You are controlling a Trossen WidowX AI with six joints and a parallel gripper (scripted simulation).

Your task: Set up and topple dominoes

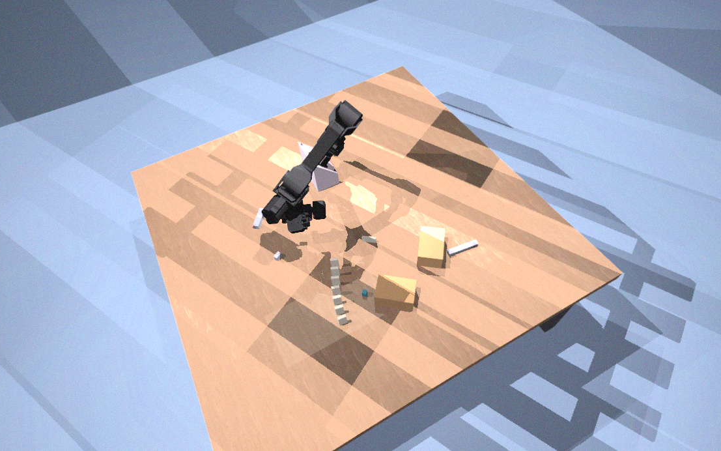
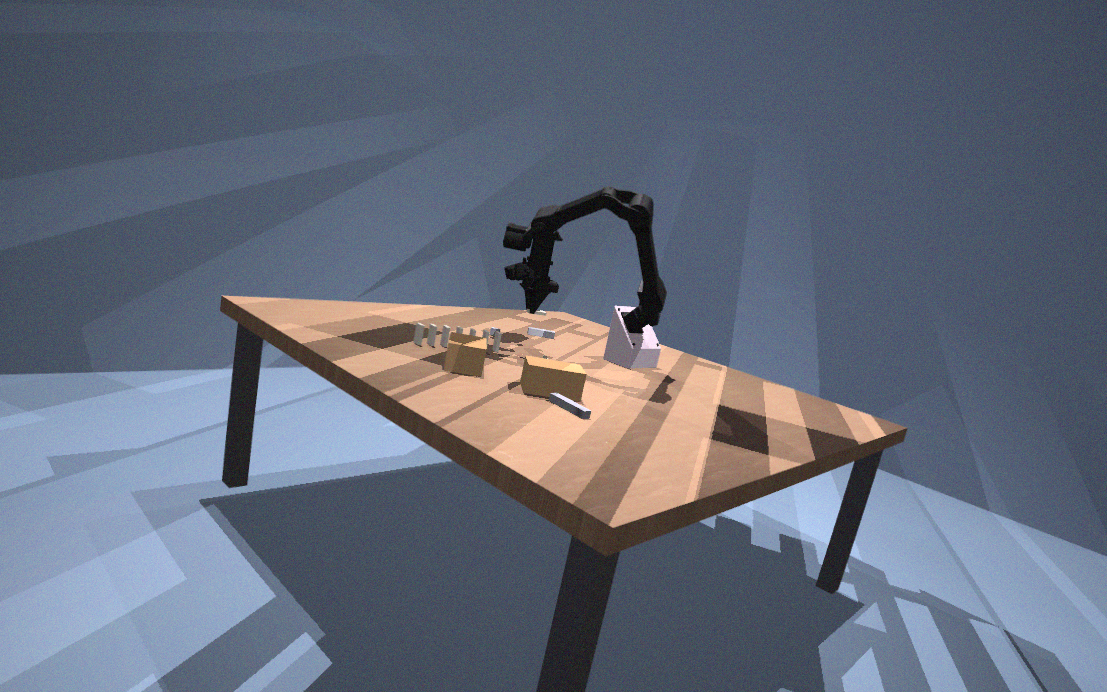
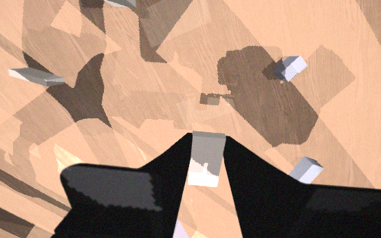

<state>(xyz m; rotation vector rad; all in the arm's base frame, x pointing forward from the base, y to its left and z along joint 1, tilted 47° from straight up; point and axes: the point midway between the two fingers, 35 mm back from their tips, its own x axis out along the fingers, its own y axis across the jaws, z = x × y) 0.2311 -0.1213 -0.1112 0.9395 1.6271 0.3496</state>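
Right now the grey cube is 20 mm ahead of my gripper tip, 110 mm to the right of it and 80 mm below it. From my gripper tip the other things lie so: teal cube (280 mm ahead, 90 mm to the left, 80 mm below).
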